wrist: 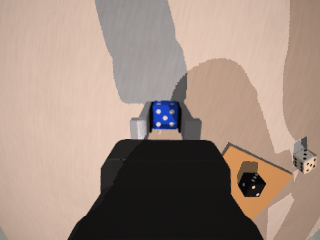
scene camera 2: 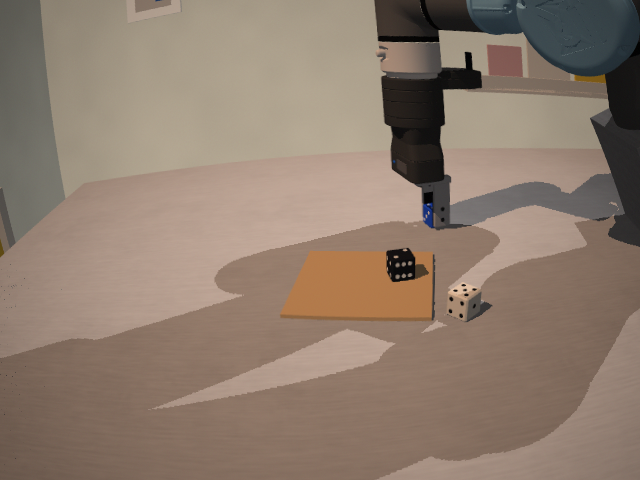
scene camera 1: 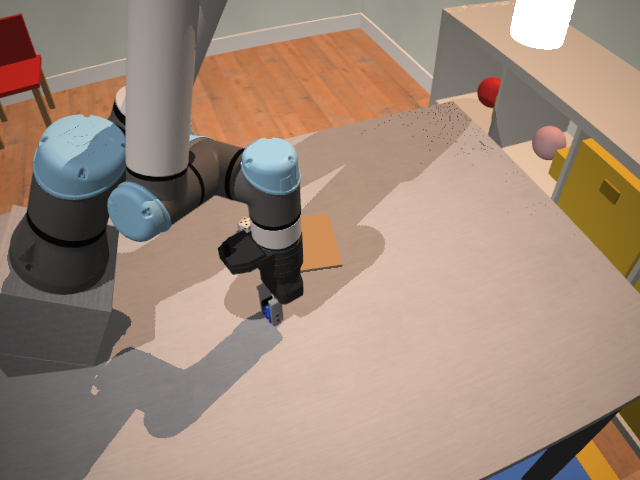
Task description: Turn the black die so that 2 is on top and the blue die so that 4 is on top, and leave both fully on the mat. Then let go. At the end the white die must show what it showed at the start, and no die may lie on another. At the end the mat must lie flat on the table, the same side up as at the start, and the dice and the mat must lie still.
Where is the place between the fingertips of my gripper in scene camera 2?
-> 435,220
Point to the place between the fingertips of my gripper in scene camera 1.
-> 272,315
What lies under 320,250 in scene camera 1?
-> An orange mat.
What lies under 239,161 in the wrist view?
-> An orange mat.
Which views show the orange mat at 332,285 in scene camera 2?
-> The wrist view, scene camera 2 and scene camera 1: all of them.
